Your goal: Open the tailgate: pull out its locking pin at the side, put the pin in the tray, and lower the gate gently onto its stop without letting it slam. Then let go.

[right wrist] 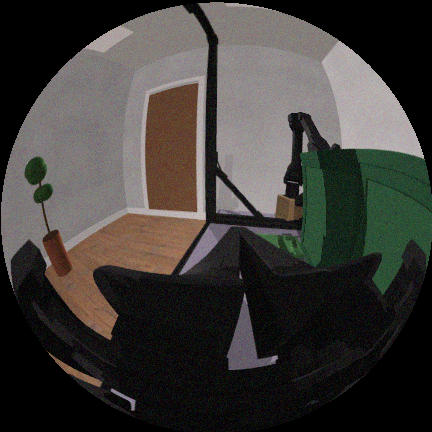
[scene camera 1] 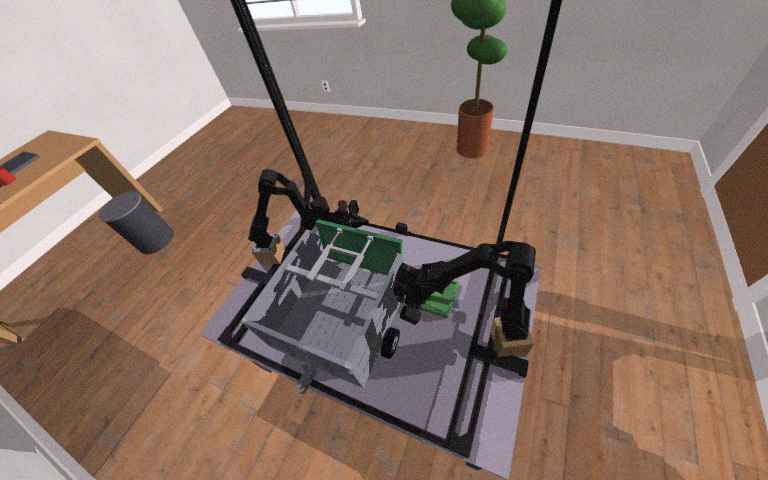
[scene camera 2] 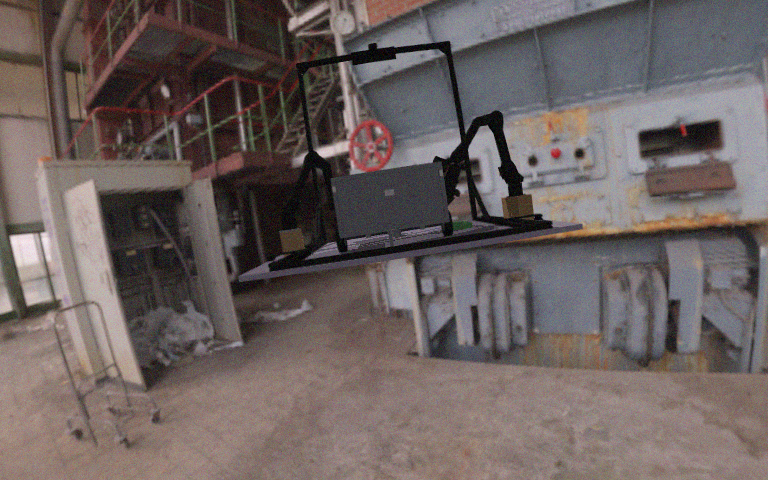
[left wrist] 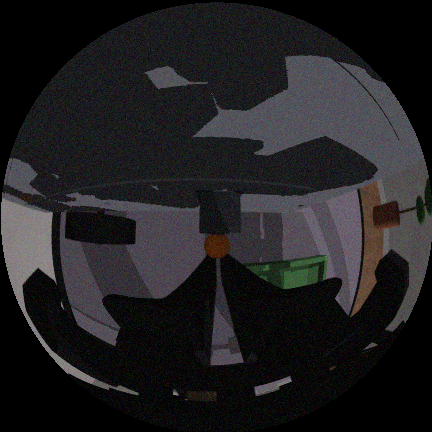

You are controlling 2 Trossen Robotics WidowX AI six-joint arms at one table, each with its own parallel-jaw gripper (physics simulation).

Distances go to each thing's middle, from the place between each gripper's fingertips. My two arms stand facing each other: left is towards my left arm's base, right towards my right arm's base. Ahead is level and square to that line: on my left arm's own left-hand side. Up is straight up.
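The grey truck bed (scene camera 1: 334, 317) is 140 mm ahead of my left hand, 220 mm to the right of it and 50 mm above it. My right hand is 70 mm above the grey truck bed, 30 mm to the right of it and 360 mm short of it.
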